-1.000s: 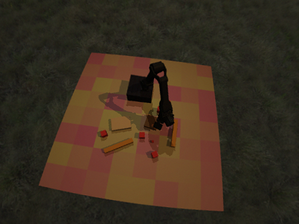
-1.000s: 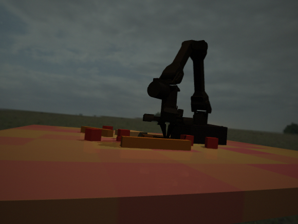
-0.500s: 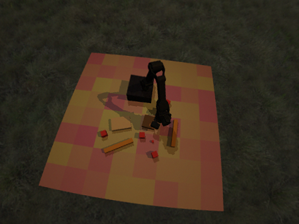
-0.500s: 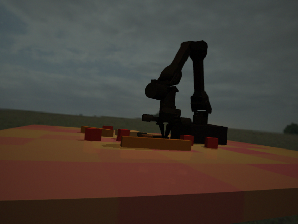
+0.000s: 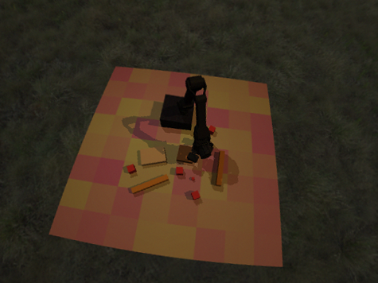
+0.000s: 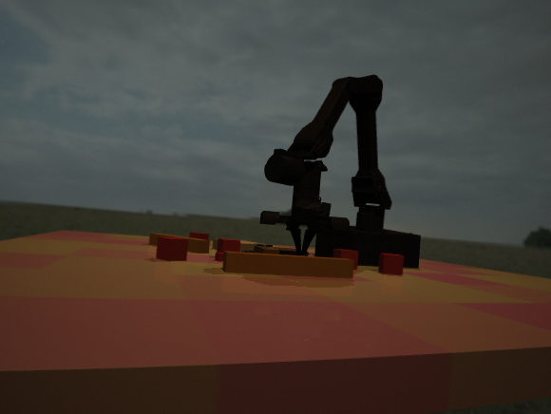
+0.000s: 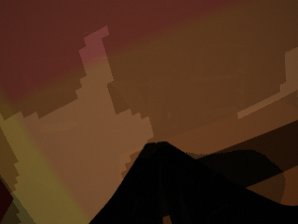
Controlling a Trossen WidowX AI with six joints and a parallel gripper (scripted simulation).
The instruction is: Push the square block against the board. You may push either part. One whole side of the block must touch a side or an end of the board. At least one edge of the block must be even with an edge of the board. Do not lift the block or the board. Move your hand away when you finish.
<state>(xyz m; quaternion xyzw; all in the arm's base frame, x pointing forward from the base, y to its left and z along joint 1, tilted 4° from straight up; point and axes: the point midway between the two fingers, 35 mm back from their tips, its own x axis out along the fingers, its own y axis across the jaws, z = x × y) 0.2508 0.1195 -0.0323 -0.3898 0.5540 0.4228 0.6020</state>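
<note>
Now: gripper tip 270 mm to the left of the flat tan board, 60 mm short of it and 10 mm below it. Also, from my gripper tip: brown square block: 70 mm to the right, 20 mm ahead, 10 mm above.
</note>
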